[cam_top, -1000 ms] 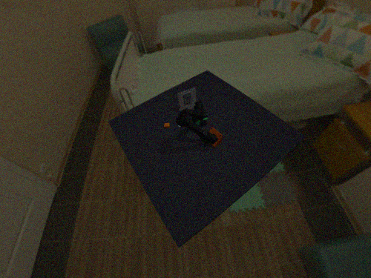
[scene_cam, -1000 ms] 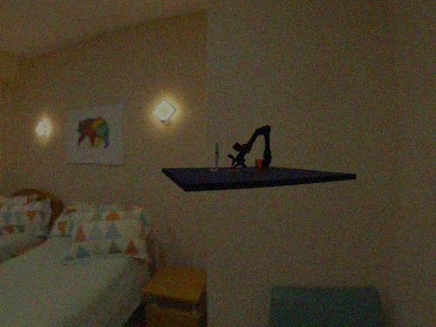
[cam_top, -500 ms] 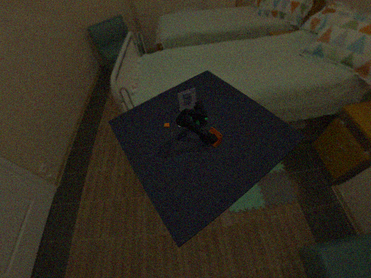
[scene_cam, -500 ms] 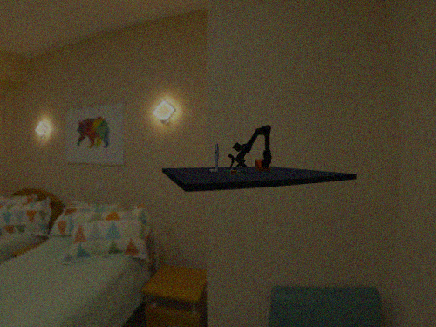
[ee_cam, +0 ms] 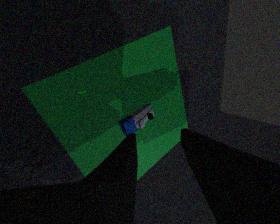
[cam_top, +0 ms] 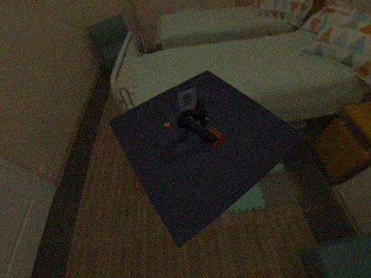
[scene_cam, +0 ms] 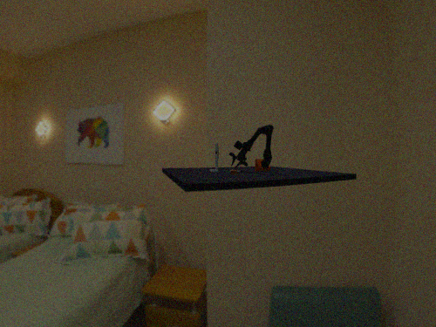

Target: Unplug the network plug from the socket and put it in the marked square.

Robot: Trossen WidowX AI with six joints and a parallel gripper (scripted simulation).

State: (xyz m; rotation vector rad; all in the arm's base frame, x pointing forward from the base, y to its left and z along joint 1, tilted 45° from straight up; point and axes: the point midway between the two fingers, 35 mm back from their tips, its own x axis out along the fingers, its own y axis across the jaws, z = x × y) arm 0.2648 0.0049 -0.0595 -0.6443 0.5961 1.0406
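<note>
Now: the network plug 1 cm ahead of my gripper tip and 3 cm below it. From my gripper tip the other things lie so: green marked square: 1 cm ahead, 3 cm below; orange block: 8 cm ahead, 30 cm to the left, 2 cm below; upright panel: 16 cm ahead, 3 cm to the left, 7 cm above.
</note>
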